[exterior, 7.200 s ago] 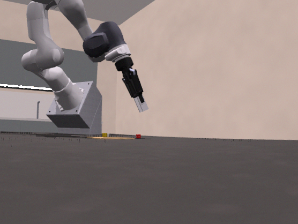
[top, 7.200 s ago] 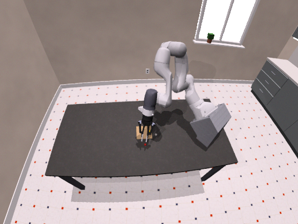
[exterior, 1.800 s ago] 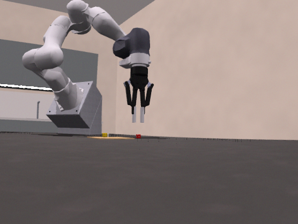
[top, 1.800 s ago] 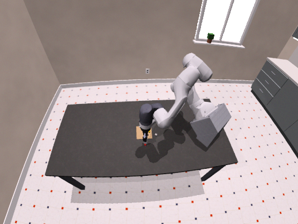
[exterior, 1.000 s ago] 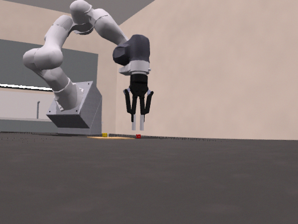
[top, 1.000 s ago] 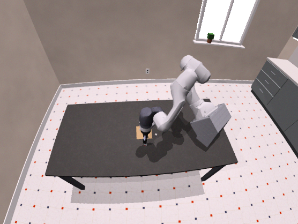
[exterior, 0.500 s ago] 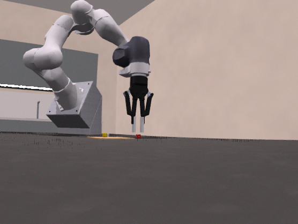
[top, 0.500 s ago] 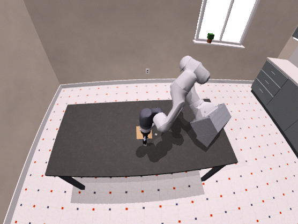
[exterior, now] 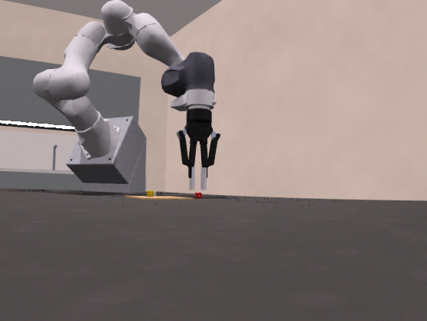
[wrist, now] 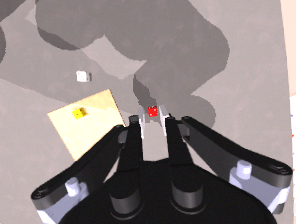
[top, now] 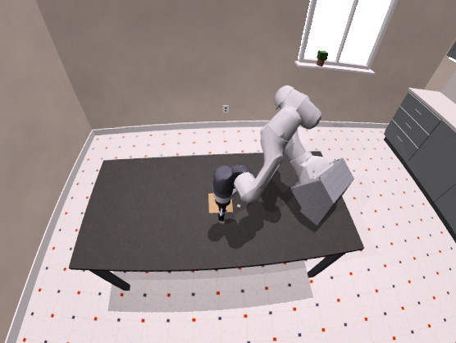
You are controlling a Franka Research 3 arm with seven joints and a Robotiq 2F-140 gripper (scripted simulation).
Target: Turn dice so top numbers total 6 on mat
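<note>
My hand is 5 cm above the red die. Also, from my hand: tan mat 13 cm to the right, 5 cm below, 3 cm behind; then yellow die 11 cm to the right, 8 cm behind, 4 cm below; then white die 13 cm behind, 6 cm to the right, 5 cm below.
</note>
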